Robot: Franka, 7 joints.
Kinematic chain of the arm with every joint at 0, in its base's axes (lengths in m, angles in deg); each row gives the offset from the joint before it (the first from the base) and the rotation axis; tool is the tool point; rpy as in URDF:
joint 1: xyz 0 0 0.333 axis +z
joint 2: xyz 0 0 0 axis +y
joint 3: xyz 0 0 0.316 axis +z
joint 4: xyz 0.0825 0 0 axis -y
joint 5: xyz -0.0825 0 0.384 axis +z
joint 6: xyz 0 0 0 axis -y
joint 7: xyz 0.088 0 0 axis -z
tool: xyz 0 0 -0.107 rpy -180 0 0
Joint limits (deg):
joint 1: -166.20..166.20
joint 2: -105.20..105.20
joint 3: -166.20..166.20
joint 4: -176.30..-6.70
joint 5: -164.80..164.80
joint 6: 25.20..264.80
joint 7: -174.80..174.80
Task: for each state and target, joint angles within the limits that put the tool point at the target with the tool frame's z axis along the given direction. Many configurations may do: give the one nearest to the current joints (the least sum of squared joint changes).
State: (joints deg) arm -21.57 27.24 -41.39 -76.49 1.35 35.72 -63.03
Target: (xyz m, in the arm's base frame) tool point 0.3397 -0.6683 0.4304 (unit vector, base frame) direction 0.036 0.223 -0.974
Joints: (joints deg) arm -54.42 54.86 -27.52 -35.12 28.79 75.60 -63.03
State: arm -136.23 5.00 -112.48 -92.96 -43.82 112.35 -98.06
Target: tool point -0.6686 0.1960 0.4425 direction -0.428 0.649 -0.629
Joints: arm -150.50 32.11 -56.00 -99.50 -18.50 157.92 -98.06
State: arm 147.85 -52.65 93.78 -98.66 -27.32 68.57 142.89
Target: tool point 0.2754 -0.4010 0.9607 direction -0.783 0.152 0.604
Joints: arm 166.20 -56.27 52.93 -51.28 -49.16 105.30 142.89
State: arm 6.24 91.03 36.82 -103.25 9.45 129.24 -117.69
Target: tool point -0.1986 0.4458 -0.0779 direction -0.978 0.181 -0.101
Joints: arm 37.07 105.20 55.17 -114.45 37.74 161.44 -117.69
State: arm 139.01 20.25 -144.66 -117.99 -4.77 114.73 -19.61
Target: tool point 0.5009 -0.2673 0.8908 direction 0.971 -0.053 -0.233
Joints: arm 125.98 -3.62 -152.48 -67.73 36.02 139.79 -19.61
